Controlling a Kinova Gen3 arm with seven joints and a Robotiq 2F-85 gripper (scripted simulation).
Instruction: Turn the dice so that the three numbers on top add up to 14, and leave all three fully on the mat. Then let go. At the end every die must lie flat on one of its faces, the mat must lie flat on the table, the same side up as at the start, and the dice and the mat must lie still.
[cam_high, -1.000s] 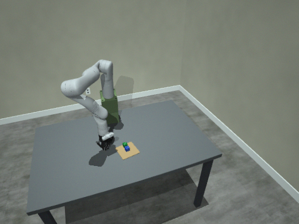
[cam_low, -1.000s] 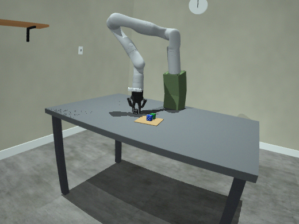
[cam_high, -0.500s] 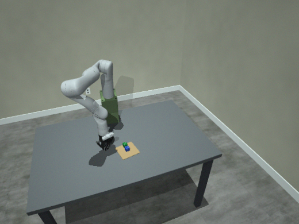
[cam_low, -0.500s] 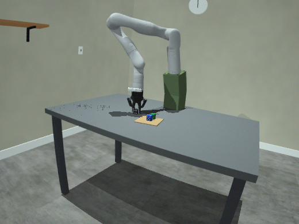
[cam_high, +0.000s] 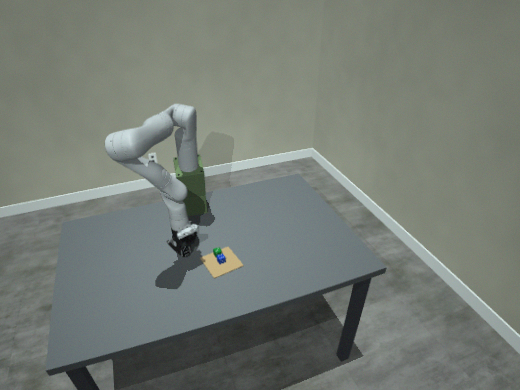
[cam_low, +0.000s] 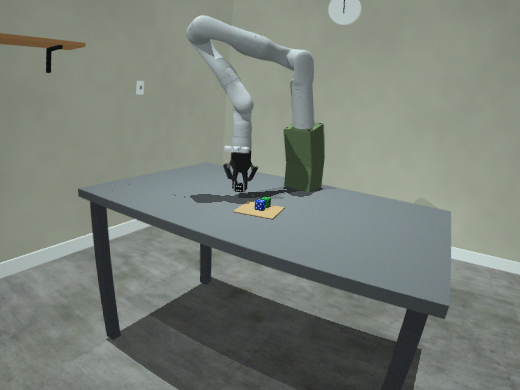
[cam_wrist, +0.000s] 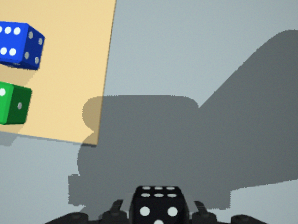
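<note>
The blue die is 140 mm to the left of my hand, 80 mm ahead of it and 30 mm below it. From my hand the other things lie so: tan mat: 140 mm to the left, 80 mm ahead, 40 mm below; black die: 10 mm below; green die: 140 mm to the left, 40 mm ahead, 30 mm below.
</note>
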